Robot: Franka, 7 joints.
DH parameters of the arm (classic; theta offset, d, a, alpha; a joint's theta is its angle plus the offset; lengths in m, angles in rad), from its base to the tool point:
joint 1: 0 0.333 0 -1.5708
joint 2: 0 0 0 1.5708
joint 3: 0 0.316 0.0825 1.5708
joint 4: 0 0 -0.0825 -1.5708
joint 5: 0 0.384 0 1.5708
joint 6: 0 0 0.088 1.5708
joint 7: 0 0.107 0 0
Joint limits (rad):
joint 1: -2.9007..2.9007
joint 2: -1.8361..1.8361
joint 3: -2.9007..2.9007
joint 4: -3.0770..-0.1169
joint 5: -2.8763..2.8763
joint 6: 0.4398..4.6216
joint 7: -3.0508..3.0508
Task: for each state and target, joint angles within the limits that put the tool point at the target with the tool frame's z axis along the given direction. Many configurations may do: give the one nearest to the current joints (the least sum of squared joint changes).
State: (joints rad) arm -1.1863 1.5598 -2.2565 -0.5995 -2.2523 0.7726 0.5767
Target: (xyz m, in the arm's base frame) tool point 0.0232 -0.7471 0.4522 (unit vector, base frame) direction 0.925 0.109 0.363
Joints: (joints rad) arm -1.1309 1.7595 -1.9688 -1.0793 -2.1807 1.0785 0.5767
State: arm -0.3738 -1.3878 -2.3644 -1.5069 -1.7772 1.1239 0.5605
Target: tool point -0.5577 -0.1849 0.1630 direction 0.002 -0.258 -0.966
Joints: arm -0.9471 -1.7166 -1.6812 -1.9768 -1.6112 1.8367 0.5605
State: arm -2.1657 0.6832 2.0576 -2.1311 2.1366 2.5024 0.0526
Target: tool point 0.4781 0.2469 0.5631 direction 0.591 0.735 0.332
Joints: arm -1.7946 0.2993 2.3383 -2.1162 2.5442 2.4317 0.0526
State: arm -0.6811 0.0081 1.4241 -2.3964 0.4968 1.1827 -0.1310
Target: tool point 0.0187 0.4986 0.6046 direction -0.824 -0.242 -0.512
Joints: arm -0.4442 0.2262 1.9105 -1.7702 0.7617 1.3328 -0.1310
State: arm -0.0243 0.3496 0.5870 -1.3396 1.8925 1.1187 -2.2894
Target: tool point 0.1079 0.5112 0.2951 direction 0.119 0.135 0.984
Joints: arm 0.3451 0.9827 0.9190 -2.2177 2.0313 0.7859 -2.2894
